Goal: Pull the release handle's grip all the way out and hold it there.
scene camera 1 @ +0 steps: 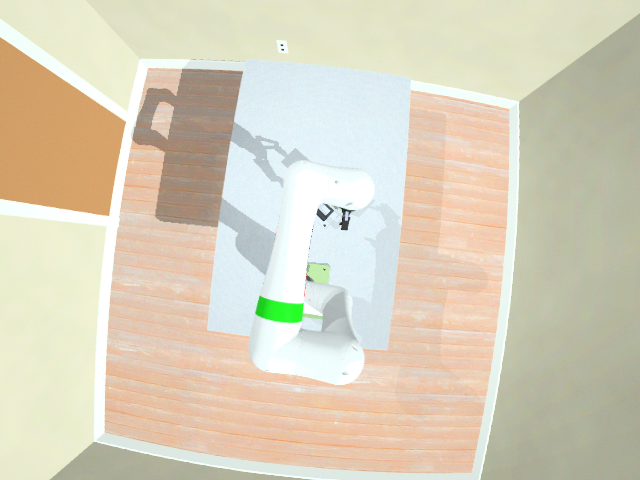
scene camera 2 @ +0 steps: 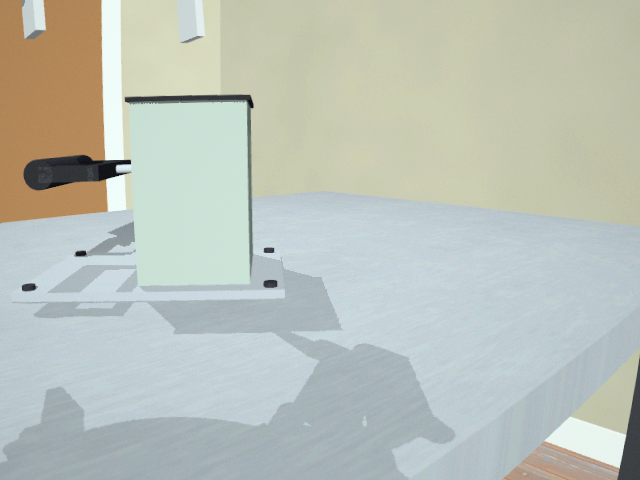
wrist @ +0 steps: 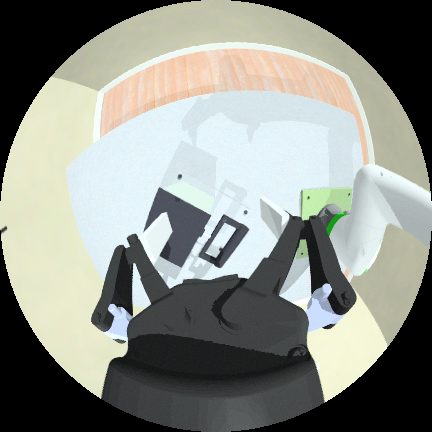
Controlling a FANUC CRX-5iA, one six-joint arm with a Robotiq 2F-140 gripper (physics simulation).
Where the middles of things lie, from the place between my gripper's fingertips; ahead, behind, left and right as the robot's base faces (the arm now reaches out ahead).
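Labels:
Light base plate (wrist: pixel 222 204): my hand is 21 cm above it, 5 cm short of it and 7 cm to the right of it.

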